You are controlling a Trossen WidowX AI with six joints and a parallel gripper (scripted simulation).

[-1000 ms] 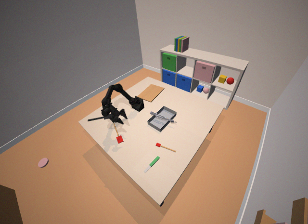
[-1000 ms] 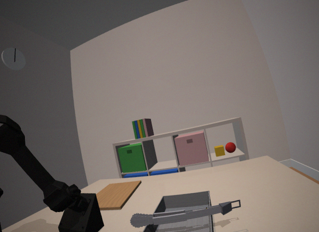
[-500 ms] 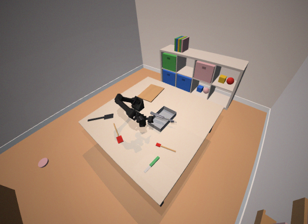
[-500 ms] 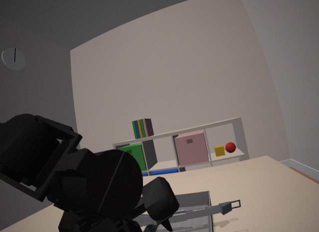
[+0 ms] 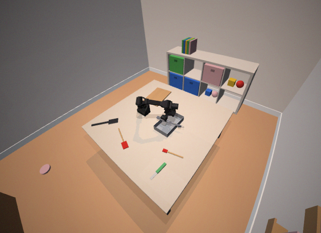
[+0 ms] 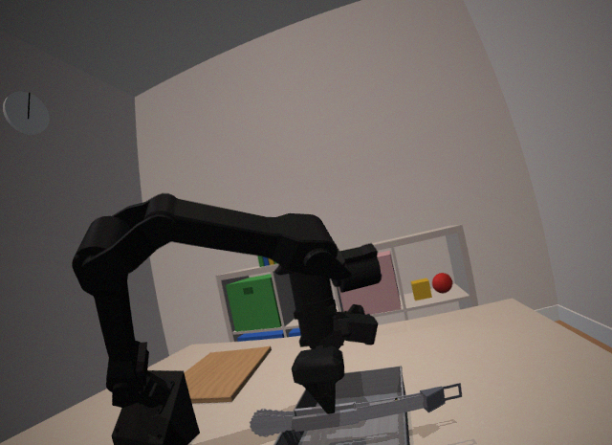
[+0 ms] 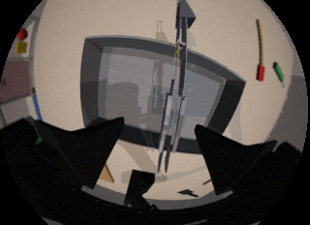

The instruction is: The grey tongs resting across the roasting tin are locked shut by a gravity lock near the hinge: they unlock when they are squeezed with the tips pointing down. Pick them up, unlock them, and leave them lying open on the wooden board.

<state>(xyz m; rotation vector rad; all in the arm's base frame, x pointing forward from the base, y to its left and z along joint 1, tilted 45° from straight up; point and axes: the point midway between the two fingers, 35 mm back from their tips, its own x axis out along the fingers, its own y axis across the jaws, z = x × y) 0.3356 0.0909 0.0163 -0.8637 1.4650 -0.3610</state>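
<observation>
The grey roasting tin is 1 cm ahead of my gripper tip, 1 cm to the left of it and 6 cm below it. From my gripper tip the other things lie so: wooden board (48 cm behind, 25 cm to the left, 9 cm below); then black spatula (53 cm behind, 50 cm to the right, 9 cm below).
</observation>
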